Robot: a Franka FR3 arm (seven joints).
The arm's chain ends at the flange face. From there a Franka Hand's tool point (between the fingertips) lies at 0.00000 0.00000 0.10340 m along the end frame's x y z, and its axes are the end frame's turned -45 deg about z.
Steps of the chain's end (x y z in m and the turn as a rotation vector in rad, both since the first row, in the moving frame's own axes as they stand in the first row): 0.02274 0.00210 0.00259 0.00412 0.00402 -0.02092; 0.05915 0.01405 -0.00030 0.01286 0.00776 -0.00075; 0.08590 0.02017 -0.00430 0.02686 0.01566 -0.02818; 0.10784 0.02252 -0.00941 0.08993 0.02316 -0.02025; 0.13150 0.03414 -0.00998 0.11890 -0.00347 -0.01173
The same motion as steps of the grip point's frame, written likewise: 0.01519 0.01755 0.00259 0.00007 0.00576 -0.02092; 0.03340 0.05139 -0.00031 0.00361 0.01458 -0.00075; 0.04957 0.07414 -0.00435 0.00792 0.03007 -0.02818; 0.06854 0.08722 -0.00986 0.04721 0.07997 -0.02025; 0.07721 0.10815 -0.01071 0.08653 0.08162 -0.01173
